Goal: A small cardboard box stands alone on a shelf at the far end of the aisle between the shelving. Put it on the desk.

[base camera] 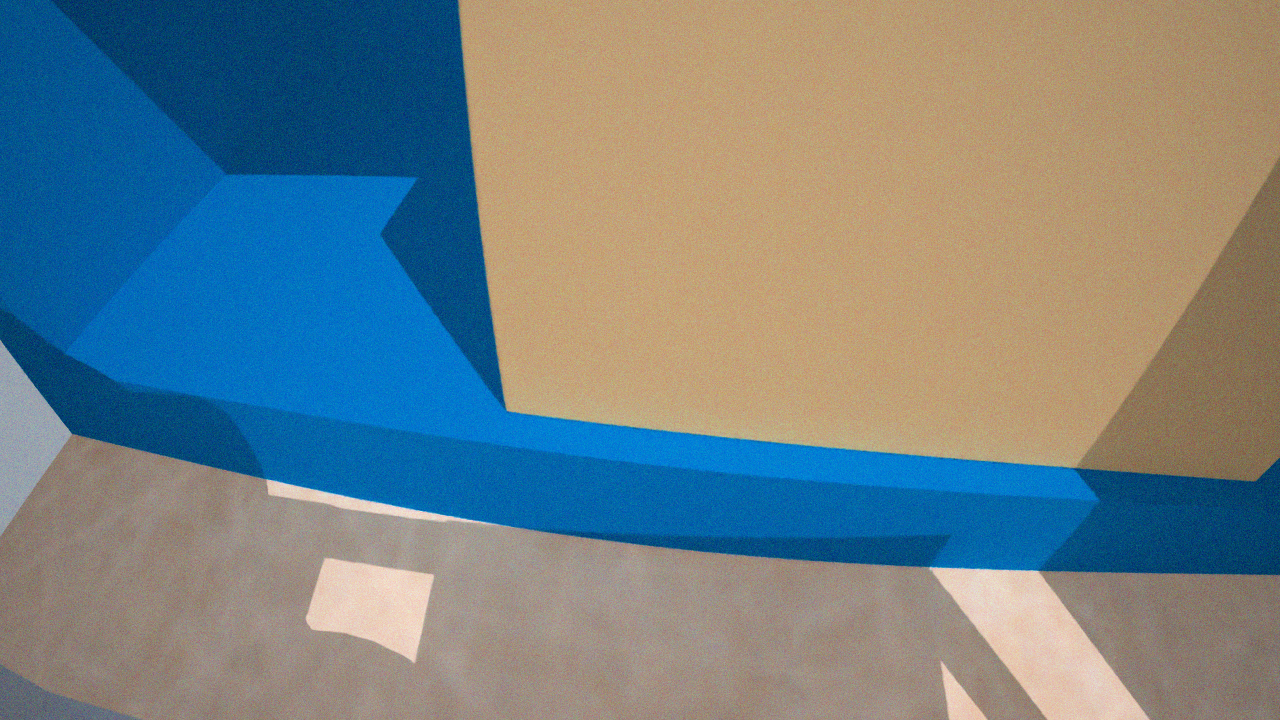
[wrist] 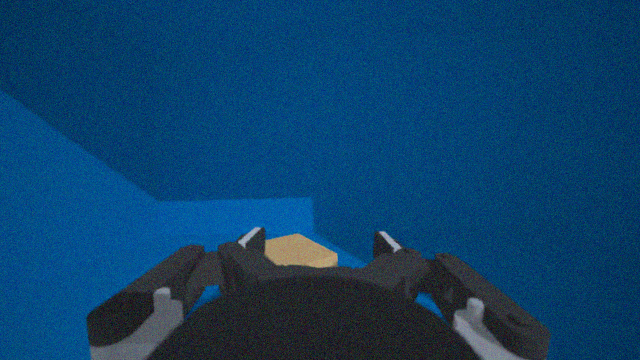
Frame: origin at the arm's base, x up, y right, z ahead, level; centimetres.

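Seen in the pictures: gripper, fingertip midpoint: [wrist: 319, 241].
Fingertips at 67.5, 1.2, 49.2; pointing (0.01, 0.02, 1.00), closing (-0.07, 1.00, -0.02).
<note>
A point is followed by its place in that frame, as x, y, z.
A small tan cardboard box [wrist: 300, 250] @(64.4, -0.9, 55.1) shows in the wrist view low in the middle, inside the blue shelving [wrist: 75, 215] @(67.6, -37.5, 63.3). Its top shows between the two fingers, nearer the left one, and its lower part is hidden behind the gripper's dark body. My gripper [wrist: 319, 241] @(67.5, 1.2, 49.1) is open, with nothing held between its fingers. How far the box lies from the fingertips I cannot tell. The gripper does not show in the base camera view. The desk does not show in either view.
In the base camera view a large tan box [base camera: 805, 223] @(-19.4, 4.5, 33.2) stands close in front on the low board of the blue shelving [base camera: 268, 295] @(-32.1, -25.4, 42.0). The brownish floor [base camera: 626, 644] @(-39.7, -1.1, 25.4) runs along the shelving's foot, with sunlit patches. A pale grey surface [base camera: 17, 447] @(-36.5, -43.5, 30.5) shows at the left edge.
</note>
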